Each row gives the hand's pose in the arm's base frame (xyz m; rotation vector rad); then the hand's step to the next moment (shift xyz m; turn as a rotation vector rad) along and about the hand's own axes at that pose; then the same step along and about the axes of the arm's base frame.
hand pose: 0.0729 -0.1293 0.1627 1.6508 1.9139 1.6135
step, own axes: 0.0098 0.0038 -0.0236 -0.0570 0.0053 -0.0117
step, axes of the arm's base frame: -0.0175 -0.0074 0.0175 0.0174 -0.0523 -0.0195
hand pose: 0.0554 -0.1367 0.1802 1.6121 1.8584 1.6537
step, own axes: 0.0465 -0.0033 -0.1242 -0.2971 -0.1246 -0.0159
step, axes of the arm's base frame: -0.1089 -0.0376 0.0658 0.0347 -0.2143 -0.2386
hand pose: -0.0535 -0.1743 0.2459 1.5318 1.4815 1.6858
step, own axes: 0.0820 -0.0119 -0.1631 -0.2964 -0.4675 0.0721
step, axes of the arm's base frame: -0.1745 0.0056 0.0546 -0.0008 -0.0596 -0.5550
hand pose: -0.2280 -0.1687 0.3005 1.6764 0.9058 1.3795
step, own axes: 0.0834 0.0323 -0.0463 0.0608 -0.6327 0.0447
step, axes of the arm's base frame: -0.0305 0.0647 0.0709 0.0213 0.3341 -0.5421
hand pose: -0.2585 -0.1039 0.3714 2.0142 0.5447 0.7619
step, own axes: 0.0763 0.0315 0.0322 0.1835 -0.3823 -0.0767
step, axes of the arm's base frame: 0.0795 0.0131 0.0368 0.0457 0.3552 -0.2397
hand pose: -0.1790 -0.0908 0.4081 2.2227 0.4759 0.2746
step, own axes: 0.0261 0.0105 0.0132 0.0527 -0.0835 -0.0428
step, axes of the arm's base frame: 0.0308 -0.0042 0.0007 0.0123 0.1009 -0.0354
